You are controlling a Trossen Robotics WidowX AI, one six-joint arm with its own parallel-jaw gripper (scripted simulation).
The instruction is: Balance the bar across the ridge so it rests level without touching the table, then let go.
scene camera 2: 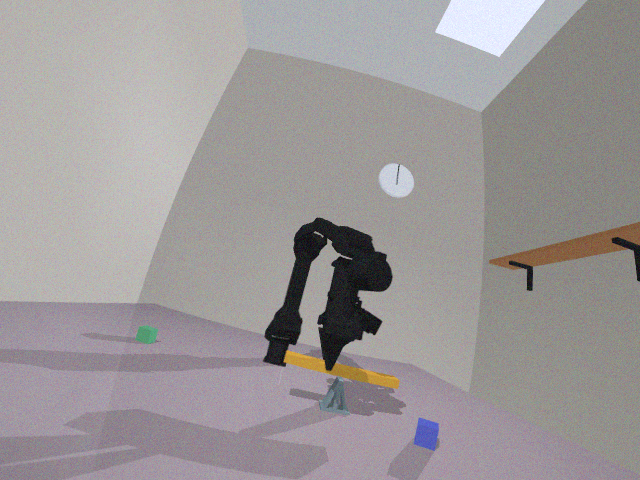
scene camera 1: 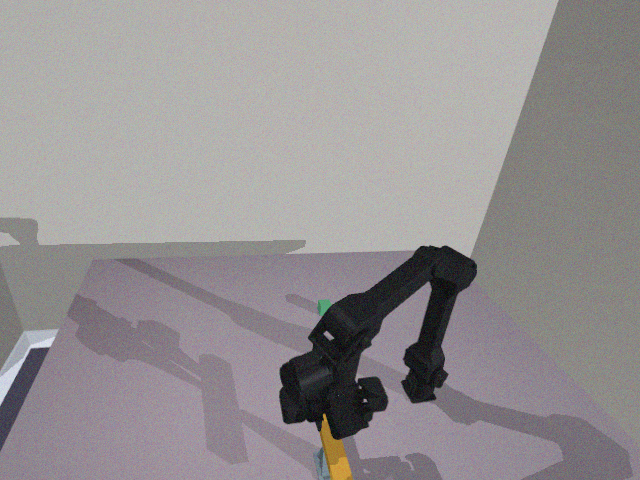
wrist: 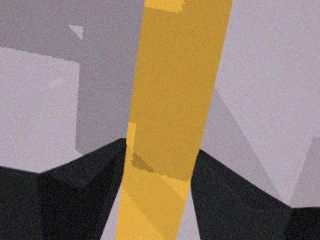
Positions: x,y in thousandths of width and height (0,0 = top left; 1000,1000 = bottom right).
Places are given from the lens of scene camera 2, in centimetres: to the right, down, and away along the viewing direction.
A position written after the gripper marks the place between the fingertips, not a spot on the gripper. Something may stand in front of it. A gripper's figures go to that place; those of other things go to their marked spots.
gripper (scene camera 2: 512,768): 1, 25, 45
yellow bar (scene camera 2: 493,759): -1, 23, 44
